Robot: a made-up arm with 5 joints.
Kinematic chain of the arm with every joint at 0, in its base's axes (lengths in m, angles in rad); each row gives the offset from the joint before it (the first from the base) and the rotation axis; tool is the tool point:
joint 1: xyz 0 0 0.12 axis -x
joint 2: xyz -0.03 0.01 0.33 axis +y
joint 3: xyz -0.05 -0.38 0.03 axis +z
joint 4: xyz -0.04 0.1 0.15 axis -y
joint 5: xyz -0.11 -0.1 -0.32 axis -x
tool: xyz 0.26 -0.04 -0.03
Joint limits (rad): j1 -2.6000..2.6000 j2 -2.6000..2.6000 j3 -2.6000..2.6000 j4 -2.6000..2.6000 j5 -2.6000..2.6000
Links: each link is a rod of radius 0.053 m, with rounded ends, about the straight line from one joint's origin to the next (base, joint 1, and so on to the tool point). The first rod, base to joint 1, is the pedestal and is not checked.
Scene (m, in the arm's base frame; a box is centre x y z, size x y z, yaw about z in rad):
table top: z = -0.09
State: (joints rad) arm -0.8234 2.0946 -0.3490 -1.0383 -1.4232
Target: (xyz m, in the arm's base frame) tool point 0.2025 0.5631 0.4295
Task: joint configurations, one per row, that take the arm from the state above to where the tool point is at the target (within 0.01 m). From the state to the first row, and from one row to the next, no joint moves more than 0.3 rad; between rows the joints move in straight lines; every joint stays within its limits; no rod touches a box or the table.
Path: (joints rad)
1: -0.5277 2.0921 -0.3865 -1.1247 -1.4166
2: -0.2320 2.0895 -0.4241 -1.2111 -1.4100
3: 0.0637 2.0870 -0.4616 -1.2975 -1.4034
4: 0.3594 2.0845 -0.4992 -1.3839 -1.3968
5: 0.6551 2.0819 -0.5367 -1.4704 -1.3903
6: 0.9507 2.0794 -0.5743 -1.5568 -1.3837
7: 1.2464 2.0768 -0.6118 -1.6432 -1.3771

